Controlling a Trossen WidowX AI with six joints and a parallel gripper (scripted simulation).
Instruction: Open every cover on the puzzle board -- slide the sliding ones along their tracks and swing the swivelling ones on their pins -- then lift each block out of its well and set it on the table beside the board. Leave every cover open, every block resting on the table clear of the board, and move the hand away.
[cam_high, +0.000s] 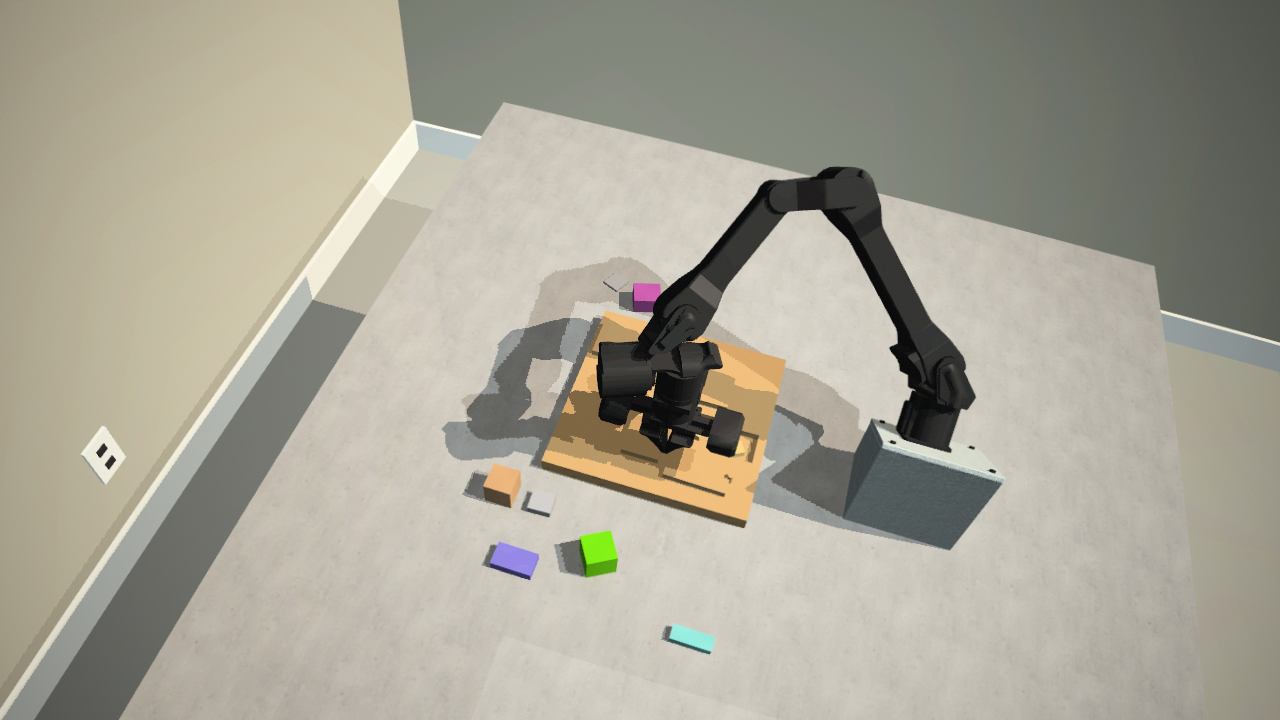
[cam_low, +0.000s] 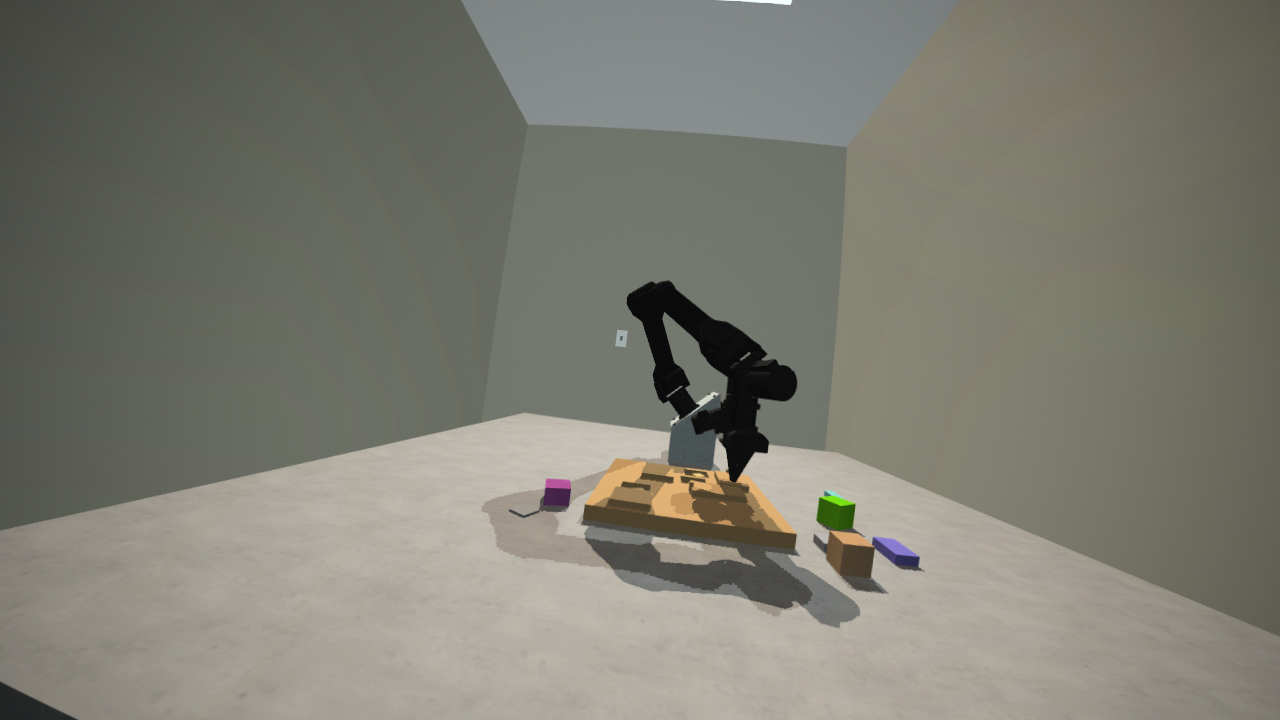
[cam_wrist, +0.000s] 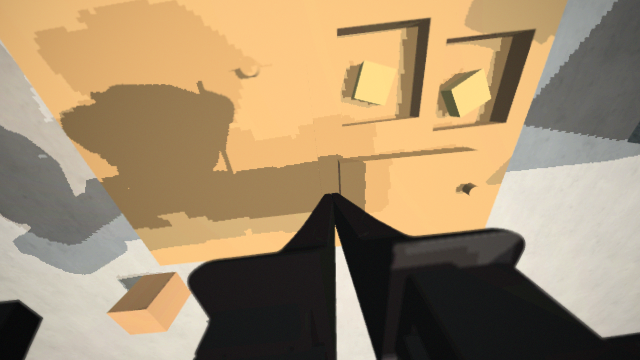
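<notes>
The grey block is 14 cm ahead of my gripper tip, 11 cm to the left of it and 3 cm below it. The rest, counted from my gripper tip: orange block (20 cm ahead, 11 cm to the left, 2 cm below); then purple block (15 cm ahead, 20 cm to the left, 3 cm below); then green block (5 cm ahead, 17 cm to the left, 2 cm below).
</notes>
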